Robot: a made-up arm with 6 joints. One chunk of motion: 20 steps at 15 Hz.
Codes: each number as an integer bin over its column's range. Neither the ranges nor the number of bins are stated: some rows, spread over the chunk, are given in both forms.
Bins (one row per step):
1: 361 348 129 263 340 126
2: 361 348 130 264 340 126
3: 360 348 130 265 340 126
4: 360 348 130 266 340 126
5: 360 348 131 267 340 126
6: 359 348 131 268 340 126
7: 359 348 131 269 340 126
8: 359 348 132 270 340 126
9: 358 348 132 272 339 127
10: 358 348 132 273 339 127
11: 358 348 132 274 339 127
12: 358 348 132 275 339 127
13: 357 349 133 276 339 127
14: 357 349 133 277 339 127
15: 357 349 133 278 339 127
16: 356 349 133 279 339 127
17: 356 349 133 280 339 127
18: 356 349 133 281 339 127
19: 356 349 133 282 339 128
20: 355 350 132 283 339 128
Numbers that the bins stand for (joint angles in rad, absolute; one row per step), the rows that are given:
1: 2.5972 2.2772 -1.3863 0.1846 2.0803 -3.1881
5: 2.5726 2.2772 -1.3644 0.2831 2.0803 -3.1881
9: 2.5234 2.2772 -1.3534 0.4062 2.0556 -3.1635
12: 2.5234 2.2772 -1.3534 0.4801 2.0556 -3.1635
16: 2.4741 2.3018 -1.3425 0.5785 2.0556 -3.1635
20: 2.4495 2.3264 -1.3534 0.6770 2.0556 -3.1388
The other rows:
2: 2.5972 2.2772 -1.3753 0.2093 2.0803 -3.1881
3: 2.5726 2.2772 -1.3753 0.2339 2.0803 -3.1881
4: 2.5726 2.2772 -1.3753 0.2585 2.0803 -3.1881
6: 2.5480 2.2772 -1.3644 0.3077 2.0803 -3.1881
7: 2.5480 2.2772 -1.3644 0.3323 2.0803 -3.1881
8: 2.5480 2.2772 -1.3534 0.3570 2.0803 -3.1881
10: 2.5234 2.2772 -1.3534 0.4308 2.0556 -3.1635
11: 2.5234 2.2772 -1.3534 0.4554 2.0556 -3.1635
13: 2.4988 2.3018 -1.3425 0.5047 2.0556 -3.1635
14: 2.4988 2.3018 -1.3425 0.5293 2.0556 -3.1635
15: 2.4988 2.3018 -1.3425 0.5539 2.0556 -3.1635
17: 2.4741 2.3018 -1.3425 0.6032 2.0556 -3.1635
18: 2.4741 2.3018 -1.3425 0.6278 2.0556 -3.1635
19: 2.4741 2.3018 -1.3425 0.6524 2.0556 -3.1388

